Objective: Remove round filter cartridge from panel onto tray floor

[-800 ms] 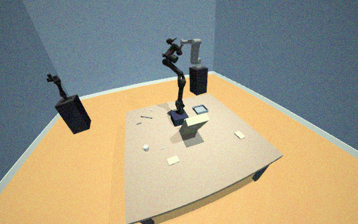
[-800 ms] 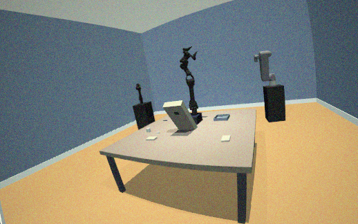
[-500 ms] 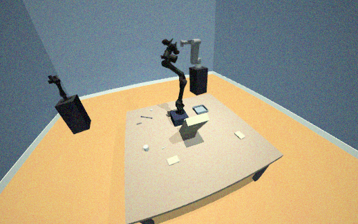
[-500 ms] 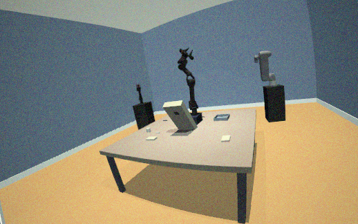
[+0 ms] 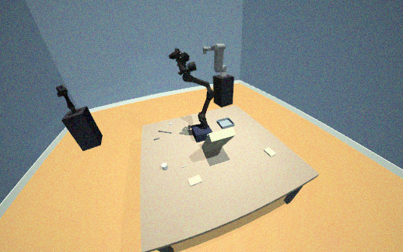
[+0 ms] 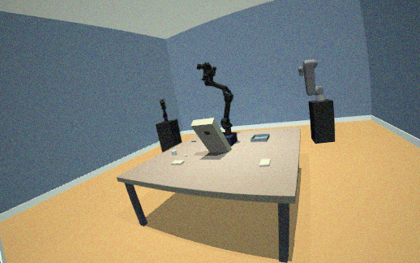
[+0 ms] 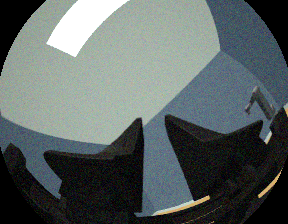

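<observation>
Now: the round filter cartridge 480 mm ahead of my gripper tip, 60 mm to the left of it and 590 mm below it. Also, from my gripper tip: grey-blue tray 110 mm ahead, 420 mm to the left, 810 mm below; then service panel 440 mm ahead, 70 mm to the left, 670 mm below.
</observation>
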